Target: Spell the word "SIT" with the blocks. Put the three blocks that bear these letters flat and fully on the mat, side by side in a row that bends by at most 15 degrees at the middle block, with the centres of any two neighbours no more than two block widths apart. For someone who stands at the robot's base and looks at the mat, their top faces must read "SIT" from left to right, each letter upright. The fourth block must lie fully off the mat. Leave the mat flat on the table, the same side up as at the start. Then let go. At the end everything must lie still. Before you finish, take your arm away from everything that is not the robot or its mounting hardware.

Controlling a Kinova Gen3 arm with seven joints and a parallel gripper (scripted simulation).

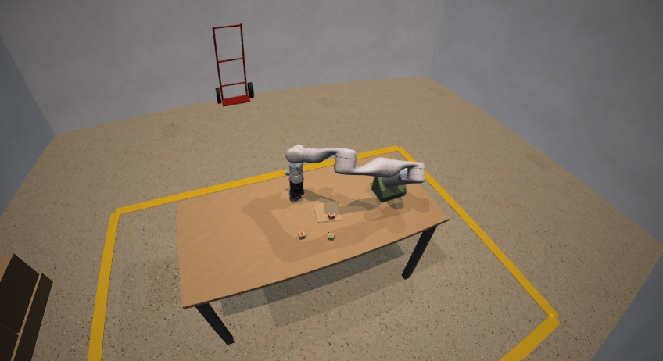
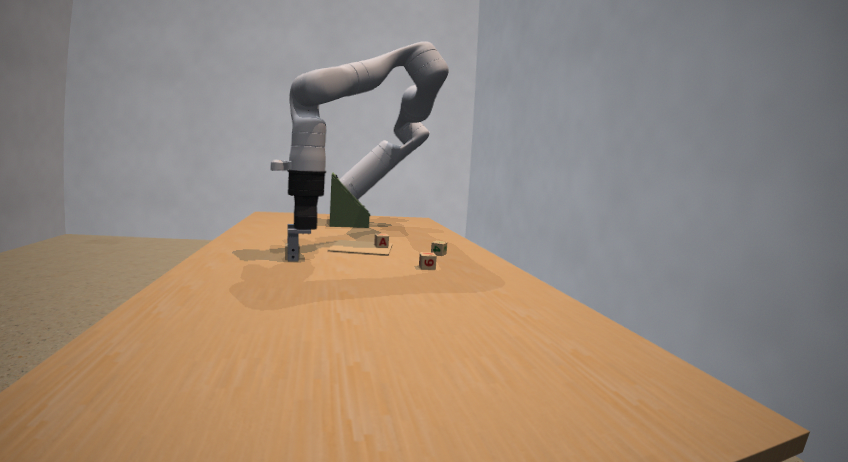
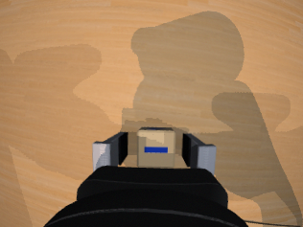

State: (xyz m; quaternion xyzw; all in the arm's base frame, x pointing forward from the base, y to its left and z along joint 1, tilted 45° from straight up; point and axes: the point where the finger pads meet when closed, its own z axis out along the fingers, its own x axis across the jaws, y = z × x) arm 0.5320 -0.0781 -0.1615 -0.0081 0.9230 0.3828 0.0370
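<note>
Now: hand right at the blue-marked block. Also, from my hand: green-marked block: 340 mm to the left, 60 mm behind; tan mat: 170 mm to the left, 130 mm behind, 20 mm below; E block: 270 mm to the left, 70 mm ahead.
</note>
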